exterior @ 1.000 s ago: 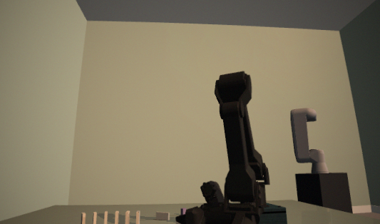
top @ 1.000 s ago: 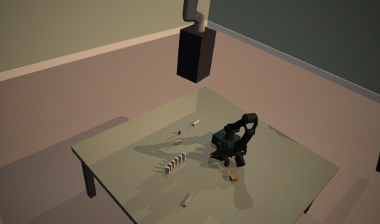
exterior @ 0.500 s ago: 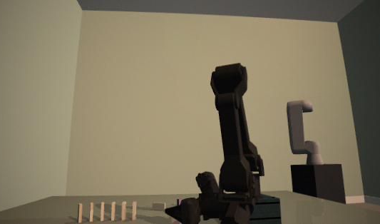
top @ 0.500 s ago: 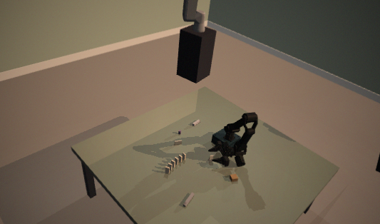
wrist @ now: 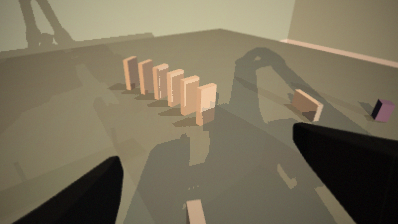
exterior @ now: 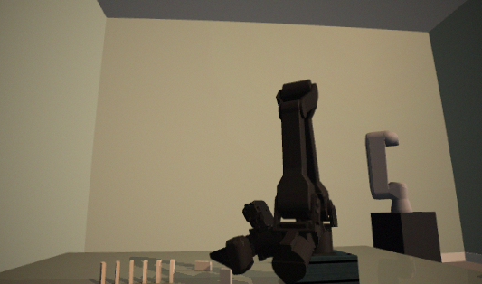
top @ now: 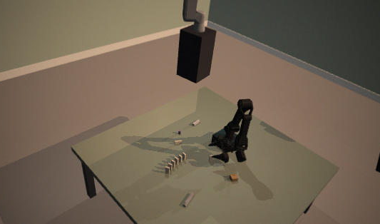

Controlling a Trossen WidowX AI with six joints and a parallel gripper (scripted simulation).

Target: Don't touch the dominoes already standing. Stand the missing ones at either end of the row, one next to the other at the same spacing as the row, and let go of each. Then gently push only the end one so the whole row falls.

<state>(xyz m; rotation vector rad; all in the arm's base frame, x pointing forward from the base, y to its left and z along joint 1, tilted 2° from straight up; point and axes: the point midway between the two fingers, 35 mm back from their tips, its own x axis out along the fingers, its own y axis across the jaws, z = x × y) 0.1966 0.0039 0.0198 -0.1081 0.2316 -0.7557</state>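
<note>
Right now my gripper tip is 90 mm past the purple cube, 310 mm to the left of it and 80 mm above it. The rest, counted from my gripper tip: grey bar (340 mm ahead, 90 mm to the left, 80 mm below); then orange block (30 mm ahead, 210 mm to the left, 80 mm below).
</note>
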